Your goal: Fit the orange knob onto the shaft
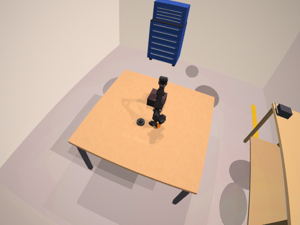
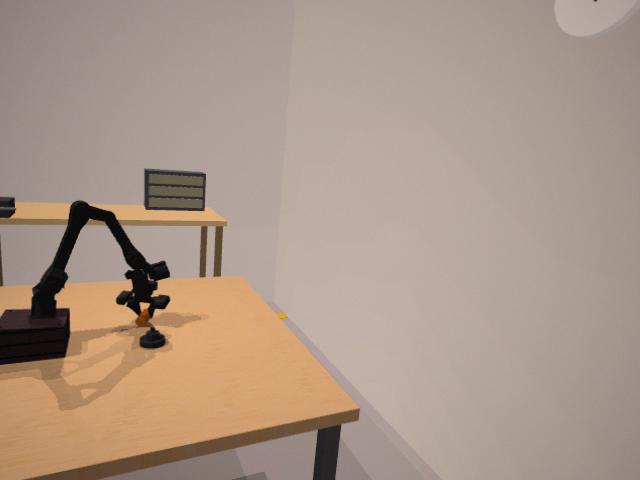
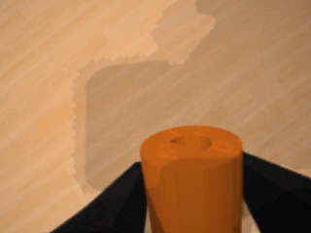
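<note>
The dark round pedestal is 19 cm to the right of my gripper tip, 1 cm behind it and 1 cm above it. Also, from my gripper tip: orange knob (1 cm to the right, 1 cm behind).
</note>
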